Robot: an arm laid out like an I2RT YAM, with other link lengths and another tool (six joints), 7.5 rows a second.
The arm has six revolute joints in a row. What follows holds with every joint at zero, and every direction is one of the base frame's.
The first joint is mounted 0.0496 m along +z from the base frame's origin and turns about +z.
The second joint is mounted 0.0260 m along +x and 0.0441 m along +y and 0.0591 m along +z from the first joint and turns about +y.
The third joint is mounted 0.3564 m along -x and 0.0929 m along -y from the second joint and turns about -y.
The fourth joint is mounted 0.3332 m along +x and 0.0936 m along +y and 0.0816 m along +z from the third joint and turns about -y.
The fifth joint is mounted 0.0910 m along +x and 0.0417 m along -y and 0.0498 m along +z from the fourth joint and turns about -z.
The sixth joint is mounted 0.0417 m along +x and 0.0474 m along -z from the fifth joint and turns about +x.
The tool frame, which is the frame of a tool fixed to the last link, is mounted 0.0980 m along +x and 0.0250 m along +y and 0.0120 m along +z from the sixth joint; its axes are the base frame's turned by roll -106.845, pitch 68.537 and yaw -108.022 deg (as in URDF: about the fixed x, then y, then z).
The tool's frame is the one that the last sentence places.
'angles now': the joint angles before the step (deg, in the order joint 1, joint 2, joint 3, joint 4, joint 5, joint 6). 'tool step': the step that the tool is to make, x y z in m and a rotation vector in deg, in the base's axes. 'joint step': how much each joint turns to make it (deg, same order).
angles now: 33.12, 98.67, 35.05, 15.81, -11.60, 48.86
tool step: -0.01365, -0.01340, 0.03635, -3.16, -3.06, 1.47
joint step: -0.06, -8.61, -0.66, -7.86, 2.17, -4.10
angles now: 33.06, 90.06, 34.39, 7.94, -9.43, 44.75
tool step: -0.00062, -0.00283, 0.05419, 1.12, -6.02, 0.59
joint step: 0.00, -7.56, 1.10, -3.32, 1.24, -2.10
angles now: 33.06, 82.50, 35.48, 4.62, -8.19, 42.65
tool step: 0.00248, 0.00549, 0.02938, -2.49, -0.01, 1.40
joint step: 0.52, -1.90, 5.20, -8.76, 0.79, -2.14
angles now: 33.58, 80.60, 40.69, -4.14, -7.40, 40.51
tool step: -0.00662, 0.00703, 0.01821, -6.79, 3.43, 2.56
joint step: 1.64, 0.15, 7.47, -14.34, 2.08, -3.17
